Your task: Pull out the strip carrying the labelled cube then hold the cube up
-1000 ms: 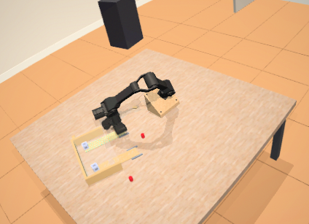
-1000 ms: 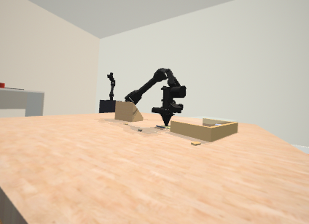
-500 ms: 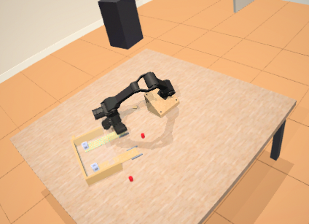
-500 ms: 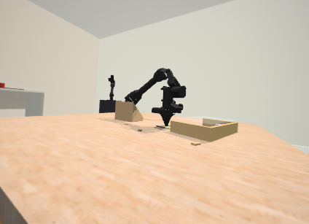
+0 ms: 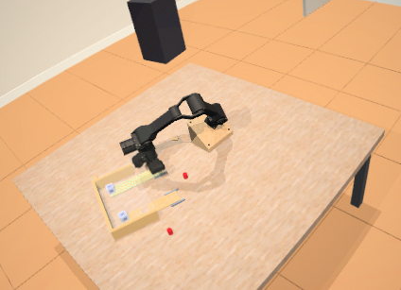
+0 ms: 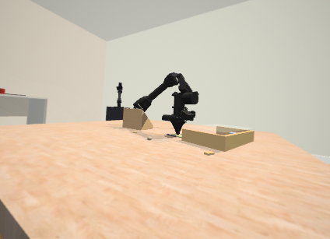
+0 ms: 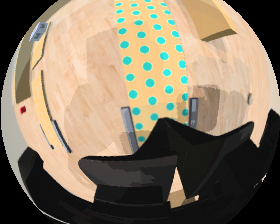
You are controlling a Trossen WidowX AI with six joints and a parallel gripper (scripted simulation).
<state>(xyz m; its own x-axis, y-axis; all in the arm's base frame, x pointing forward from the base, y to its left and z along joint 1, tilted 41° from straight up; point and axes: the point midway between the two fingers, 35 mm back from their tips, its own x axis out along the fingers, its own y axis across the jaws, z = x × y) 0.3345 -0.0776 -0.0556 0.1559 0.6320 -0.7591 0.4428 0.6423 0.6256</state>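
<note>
My gripper tip is 9 cm short of the dotted strip and 4 cm to the left of it.
</note>
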